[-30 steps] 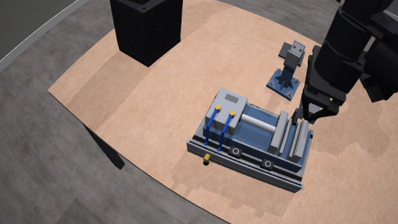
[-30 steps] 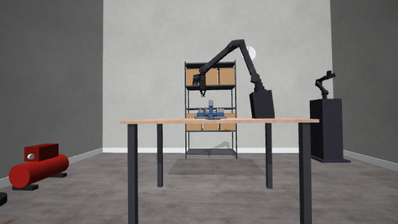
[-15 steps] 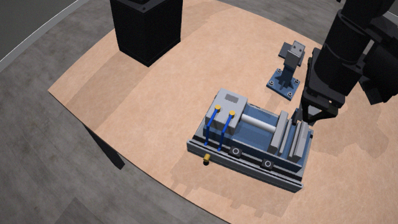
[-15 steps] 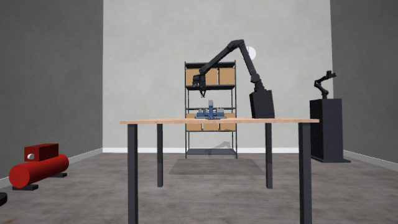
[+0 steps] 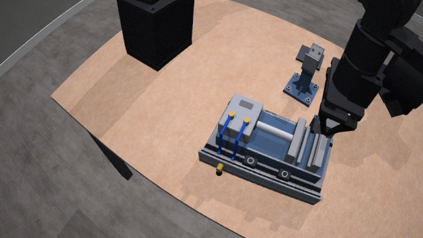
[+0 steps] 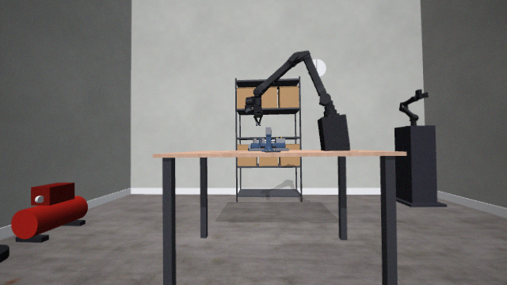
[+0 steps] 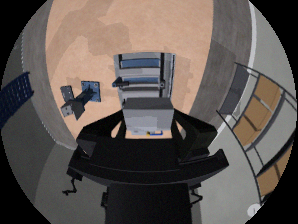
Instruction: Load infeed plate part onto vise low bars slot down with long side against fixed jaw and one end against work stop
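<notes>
My hand is 14 cm above the fixed jaw, 3 cm short of it and 2 cm to the right of it. The rest, counted from my hand: moving jaw 14 cm below, 3 cm behind, 2 cm to the left; grey part 1 cm below; work stop 13 cm below, 7 cm to the left, 1 cm behind.
</notes>
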